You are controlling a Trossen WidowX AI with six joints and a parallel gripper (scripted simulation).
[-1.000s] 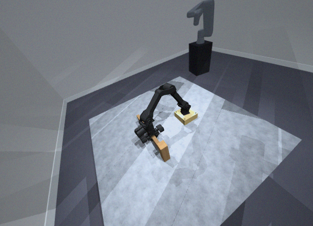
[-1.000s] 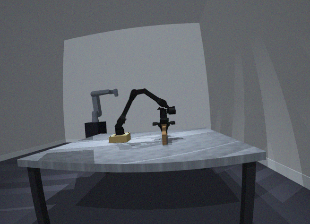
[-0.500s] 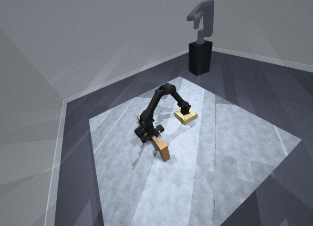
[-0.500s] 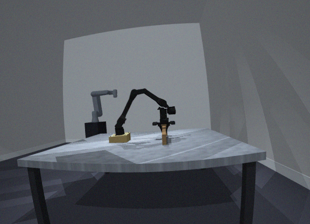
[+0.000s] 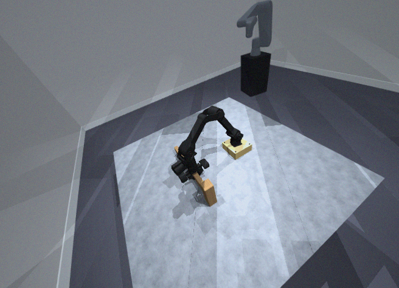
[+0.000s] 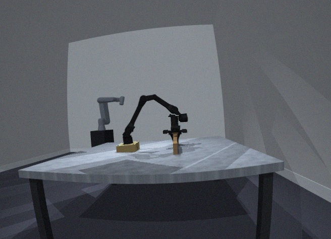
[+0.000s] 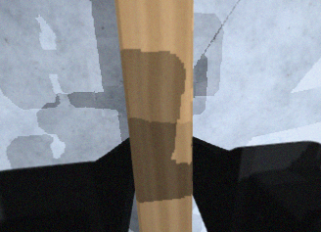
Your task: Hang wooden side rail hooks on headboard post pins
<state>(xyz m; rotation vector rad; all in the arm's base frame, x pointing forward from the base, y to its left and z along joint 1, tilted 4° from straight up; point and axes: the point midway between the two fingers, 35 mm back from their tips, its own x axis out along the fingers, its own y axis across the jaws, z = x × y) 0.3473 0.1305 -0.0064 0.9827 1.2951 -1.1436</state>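
My gripper tip is 150 mm to the right of the headboard post, 40 mm below it and 30 mm past it.
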